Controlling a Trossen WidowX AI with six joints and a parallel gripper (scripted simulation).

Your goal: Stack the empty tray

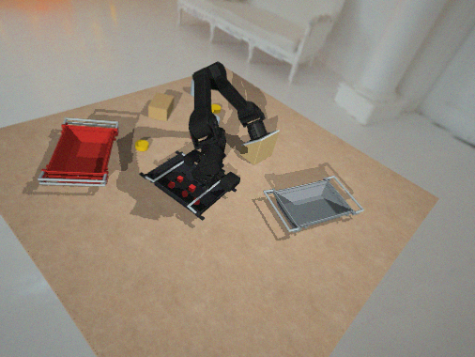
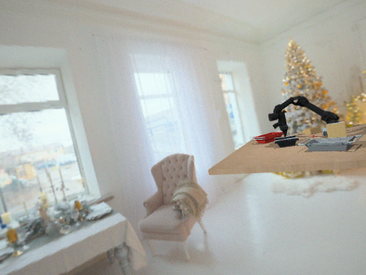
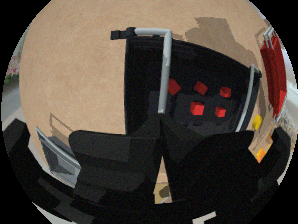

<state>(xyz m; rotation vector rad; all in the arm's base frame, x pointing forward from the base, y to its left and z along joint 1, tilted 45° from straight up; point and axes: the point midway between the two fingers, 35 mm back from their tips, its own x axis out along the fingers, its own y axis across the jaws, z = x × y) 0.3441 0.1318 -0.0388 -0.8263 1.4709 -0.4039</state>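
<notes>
The grey tray lies 31 cm behind my gripper tip, 22 cm to the left of it and 4 cm below it. Round my gripper tip: cardboard box 15 cm behind, 55 cm to the right, 6 cm below; small red block 17 cm behind, 33 cm to the right, 8 cm below.
</notes>
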